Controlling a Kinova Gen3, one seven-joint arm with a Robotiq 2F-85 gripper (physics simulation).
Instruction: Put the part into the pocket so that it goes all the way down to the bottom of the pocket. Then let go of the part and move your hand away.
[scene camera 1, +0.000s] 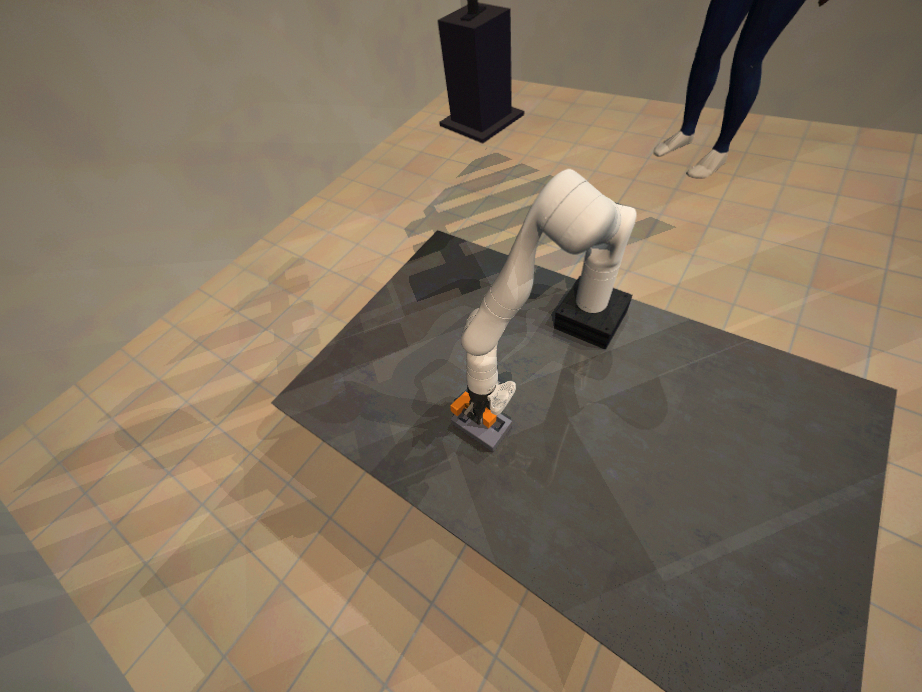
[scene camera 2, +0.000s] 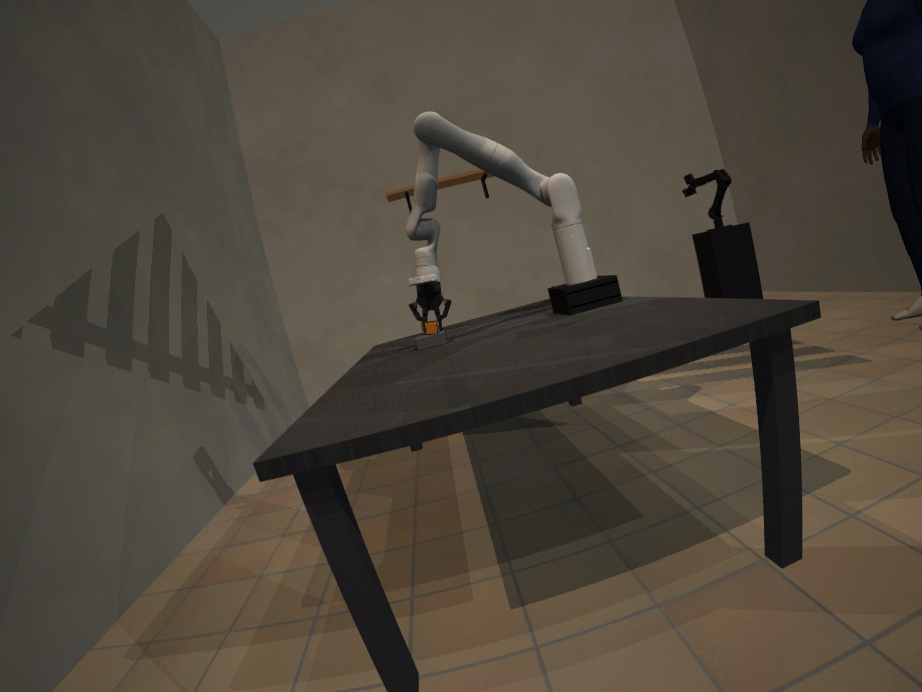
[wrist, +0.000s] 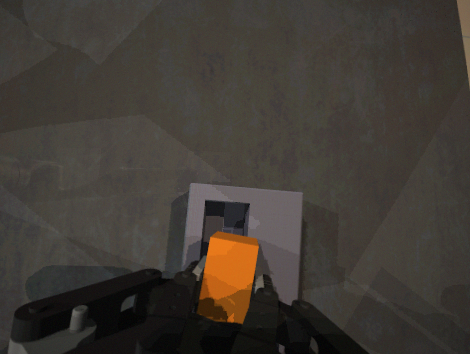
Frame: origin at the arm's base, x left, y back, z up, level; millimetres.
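Seen in the pictures: gripper, fingertip midpoint: (scene camera 1: 483, 418) (scene camera 2: 433, 333) (wrist: 230, 273); arm's base, link origin: (scene camera 1: 591, 300) (scene camera 2: 581, 281).
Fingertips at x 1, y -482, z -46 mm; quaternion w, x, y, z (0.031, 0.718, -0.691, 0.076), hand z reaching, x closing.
Observation:
Pixels of each thing's middle, then the offset from my fingertips to it. "spot": a spot on its surface instead. Level surfaces: height alone.
- orange part, body centre: (wrist: 243, 326) (scene camera 1: 473, 413) (scene camera 2: 429, 327) dx -25, dy -13, dz +21 mm
- grey block, body centre: (wrist: 239, 272) (scene camera 1: 481, 422) (scene camera 2: 432, 338) dx -3, dy -8, dz -15 mm
- dark rectangular pocket, surface spot: (wrist: 235, 214) (scene camera 1: 496, 432) spot: dx +43, dy +3, dz -28 mm
- dark table, surface height: dz -33 mm
The orange part (scene camera 1: 489, 418) (scene camera 2: 431, 327) (wrist: 231, 260) is upright between the fingers, with an orange end showing on each side of the gripper in scene camera 1. My gripper (scene camera 1: 476, 417) (scene camera 2: 431, 328) (wrist: 230, 273) is shut on it, above the grey block (scene camera 1: 480, 436) (scene camera 2: 431, 342) (wrist: 276, 225). The dark rectangular pocket (scene camera 1: 499, 425) (wrist: 235, 214) is partly covered by the part in the wrist view, where the part looks slightly turned and a little right of the opening. The part's lower end is hidden, so its depth relative to the pocket cannot be told.
The block rests on the dark table (scene camera 1: 729, 476) (scene camera 2: 521, 364) (wrist: 300, 100), near one table edge. The arm's black base (scene camera 1: 593, 316) (scene camera 2: 584, 294) stands farther back. A dark pedestal (scene camera 1: 476, 70) (scene camera 2: 726, 260) and a standing person (scene camera 1: 733, 74) (scene camera 2: 901, 141) are beyond the table.

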